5 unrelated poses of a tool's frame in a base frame.
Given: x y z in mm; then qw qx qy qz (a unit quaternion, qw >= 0).
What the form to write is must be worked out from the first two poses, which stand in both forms.
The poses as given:
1: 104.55 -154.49 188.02 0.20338 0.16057 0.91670 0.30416
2: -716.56 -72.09 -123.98 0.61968 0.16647 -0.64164 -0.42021
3: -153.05 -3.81 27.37 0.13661 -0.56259 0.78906 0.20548
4: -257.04 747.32 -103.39 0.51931 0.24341 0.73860 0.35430
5: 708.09 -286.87 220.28 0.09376 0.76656 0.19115 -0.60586
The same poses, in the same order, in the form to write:
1: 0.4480 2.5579 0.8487 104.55 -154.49 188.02
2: 0.3828 -1.4756 -0.9664 -716.56 -72.09 -123.98
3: -1.6285 2.2840 0.5948 -153.05 -3.81 27.37
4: 0.5838 1.7714 0.8497 -257.04 747.32 -103.39
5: 2.2743 0.5671 -1.7975 708.09 -286.87 220.28
